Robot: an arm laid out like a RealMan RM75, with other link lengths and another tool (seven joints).
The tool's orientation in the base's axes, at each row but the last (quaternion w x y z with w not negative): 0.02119 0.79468 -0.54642 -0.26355; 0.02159 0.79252 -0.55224 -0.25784; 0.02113 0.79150 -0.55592 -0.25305; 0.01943 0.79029 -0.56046 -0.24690; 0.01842 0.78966 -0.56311 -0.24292; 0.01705 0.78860 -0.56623 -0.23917; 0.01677 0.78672 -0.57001 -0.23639; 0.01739 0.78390 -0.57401 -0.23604
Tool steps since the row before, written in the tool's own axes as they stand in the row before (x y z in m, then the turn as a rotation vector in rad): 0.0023 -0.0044 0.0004 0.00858 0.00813 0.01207; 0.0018 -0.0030 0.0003 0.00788 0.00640 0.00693; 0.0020 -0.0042 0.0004 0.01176 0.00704 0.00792; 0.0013 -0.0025 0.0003 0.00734 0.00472 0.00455; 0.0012 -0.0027 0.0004 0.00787 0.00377 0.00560; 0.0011 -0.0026 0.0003 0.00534 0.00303 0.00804; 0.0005 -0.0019 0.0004 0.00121 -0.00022 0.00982; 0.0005 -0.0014 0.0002 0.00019 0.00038 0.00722
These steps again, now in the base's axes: 0.0042 -0.0002 -0.0027 -0.01004 -0.00775 -0.01116; 0.0029 -0.0004 -0.0019 -0.00650 -0.00774 -0.00699; 0.0040 -0.0001 -0.0024 -0.00649 -0.01119 -0.00912; 0.0024 -0.0002 -0.0015 -0.00418 -0.00720 -0.00525; 0.0025 0.0000 -0.0016 -0.00363 -0.00708 -0.00665; 0.0025 0.0000 -0.0014 -0.00456 -0.00394 -0.00812; 0.0017 0.0003 -0.0011 -0.00336 0.00137 -0.00921; 0.0013 0.0001 -0.0008 -0.00311 0.00146 -0.00636
